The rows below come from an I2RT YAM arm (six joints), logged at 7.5 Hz.
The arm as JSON. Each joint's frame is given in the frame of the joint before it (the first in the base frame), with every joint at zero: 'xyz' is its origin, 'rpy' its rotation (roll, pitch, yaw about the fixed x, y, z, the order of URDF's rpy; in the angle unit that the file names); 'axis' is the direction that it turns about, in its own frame. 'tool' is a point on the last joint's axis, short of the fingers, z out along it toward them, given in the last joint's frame.
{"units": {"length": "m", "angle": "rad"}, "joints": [
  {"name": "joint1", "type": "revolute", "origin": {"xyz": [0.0, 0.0, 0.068], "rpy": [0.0, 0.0, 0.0]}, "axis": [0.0, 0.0, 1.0]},
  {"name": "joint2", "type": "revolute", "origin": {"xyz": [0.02, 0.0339, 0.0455], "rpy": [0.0, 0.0, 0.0]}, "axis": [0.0, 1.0, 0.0]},
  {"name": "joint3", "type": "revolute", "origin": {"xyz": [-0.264, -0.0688, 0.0], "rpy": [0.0, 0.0, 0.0]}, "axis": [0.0, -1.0, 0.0]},
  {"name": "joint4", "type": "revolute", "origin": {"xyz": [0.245, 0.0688, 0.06], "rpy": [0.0, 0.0, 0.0]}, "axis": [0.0, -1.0, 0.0]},
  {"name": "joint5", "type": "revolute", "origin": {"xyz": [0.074, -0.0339, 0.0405], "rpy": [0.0, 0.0, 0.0]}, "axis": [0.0, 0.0, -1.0]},
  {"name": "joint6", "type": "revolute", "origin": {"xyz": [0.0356, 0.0, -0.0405], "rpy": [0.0, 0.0, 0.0]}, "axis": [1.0, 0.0, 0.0]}
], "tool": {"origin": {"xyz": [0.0, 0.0, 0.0], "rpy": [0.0, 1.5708, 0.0]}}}
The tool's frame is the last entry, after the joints.
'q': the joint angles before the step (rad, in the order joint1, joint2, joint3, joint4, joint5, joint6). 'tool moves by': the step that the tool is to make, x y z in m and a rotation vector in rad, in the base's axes. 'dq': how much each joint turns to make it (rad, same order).
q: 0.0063, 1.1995, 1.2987, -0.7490, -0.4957, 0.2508
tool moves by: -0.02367, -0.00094, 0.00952, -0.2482, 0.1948, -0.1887
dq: 0.0473, 0.0050, 0.1256, -0.3300, 0.3371, -0.0160
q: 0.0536, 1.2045, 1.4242, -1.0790, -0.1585, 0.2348
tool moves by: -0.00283, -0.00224, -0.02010, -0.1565, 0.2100, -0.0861
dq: 0.0191, 0.0473, 0.0019, -0.1743, 0.1770, 0.0057
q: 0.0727, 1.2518, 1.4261, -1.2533, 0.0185, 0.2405
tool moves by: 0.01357, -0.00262, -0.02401, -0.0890, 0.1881, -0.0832
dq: 0.0000, 0.0969, 0.0001, -0.1007, 0.1011, 0.0481
